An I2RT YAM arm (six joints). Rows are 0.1 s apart.
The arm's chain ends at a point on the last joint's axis. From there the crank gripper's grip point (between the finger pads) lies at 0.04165 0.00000 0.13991 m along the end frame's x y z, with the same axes.
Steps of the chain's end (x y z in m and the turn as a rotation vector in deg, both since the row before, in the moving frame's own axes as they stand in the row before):
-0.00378, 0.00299, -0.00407, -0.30, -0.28, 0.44
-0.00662, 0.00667, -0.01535, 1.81, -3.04, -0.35
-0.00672, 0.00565, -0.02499, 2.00, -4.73, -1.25
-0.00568, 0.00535, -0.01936, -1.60, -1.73, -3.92
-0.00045, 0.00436, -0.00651, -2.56, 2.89, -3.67
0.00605, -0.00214, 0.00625, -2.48, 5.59, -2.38
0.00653, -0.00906, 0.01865, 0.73, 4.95, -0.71
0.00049, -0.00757, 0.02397, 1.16, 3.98, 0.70
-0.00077, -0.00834, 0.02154, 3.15, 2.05, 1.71
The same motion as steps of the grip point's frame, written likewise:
-0.00447, 0.00404, -0.00387, -0.30, -0.28, 0.44
-0.01411, 0.00199, -0.01341, 1.81, -3.04, -0.35
-0.01846, -0.00007, -0.02213, 2.00, -4.73, -1.25
-0.00988, 0.00657, -0.01818, -1.60, -1.73, -3.92
0.00666, 0.00767, -0.00887, -2.56, 2.89, -3.67
0.01956, 0.00181, 0.00144, -2.48, 5.59, -2.38
0.01843, -0.01141, 0.01452, 0.73, 4.95, -0.71
0.01011, -0.00980, 0.02072, 1.16, 3.98, 0.70
0.00430, -0.01467, 0.01978, 3.15, 2.05, 1.71

